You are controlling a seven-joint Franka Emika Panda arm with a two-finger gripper.
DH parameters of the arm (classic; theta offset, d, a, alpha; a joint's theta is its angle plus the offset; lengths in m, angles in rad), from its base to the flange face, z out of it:
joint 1: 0 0.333 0 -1.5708
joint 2: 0 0 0 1.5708
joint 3: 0 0.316 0.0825 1.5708
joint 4: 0 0 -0.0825 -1.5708
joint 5: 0 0.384 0 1.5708
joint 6: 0 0 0.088 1.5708
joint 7: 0 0.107 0 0
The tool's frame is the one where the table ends.
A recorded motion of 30 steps. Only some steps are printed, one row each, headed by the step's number.
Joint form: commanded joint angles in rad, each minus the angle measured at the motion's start. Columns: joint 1, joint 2, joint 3, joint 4, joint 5, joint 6, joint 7.
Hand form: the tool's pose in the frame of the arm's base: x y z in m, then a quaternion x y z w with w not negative. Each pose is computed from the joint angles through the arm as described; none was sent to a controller.
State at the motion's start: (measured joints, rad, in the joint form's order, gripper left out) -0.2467 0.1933 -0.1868 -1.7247 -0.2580 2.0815 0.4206
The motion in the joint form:
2: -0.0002 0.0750 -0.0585 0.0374 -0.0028 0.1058 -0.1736
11: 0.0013 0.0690 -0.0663 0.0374 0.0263 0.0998 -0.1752
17: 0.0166 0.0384 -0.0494 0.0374 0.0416 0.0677 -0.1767
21: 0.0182 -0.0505 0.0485 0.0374 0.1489 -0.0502 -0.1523
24: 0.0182 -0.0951 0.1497 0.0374 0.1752 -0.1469 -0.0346
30: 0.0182 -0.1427 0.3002 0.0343 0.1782 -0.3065 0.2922
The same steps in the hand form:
2: 0.5839 -0.3074 0.4707 0.93901 -0.28882 0.09828 0.15867
11: 0.5811 -0.3094 0.4740 0.93760 -0.29881 0.09970 0.14720
17: 0.5834 -0.2898 0.4893 0.94151 -0.29144 0.10193 0.13504
21: 0.5842 -0.2260 0.5293 0.94970 -0.29020 0.09769 0.06560
24: 0.5862 -0.1644 0.5457 0.94773 -0.30748 0.07679 0.03692
30: 0.5776 -0.0751 0.5572 0.91771 -0.39521 0.02710 0.02967

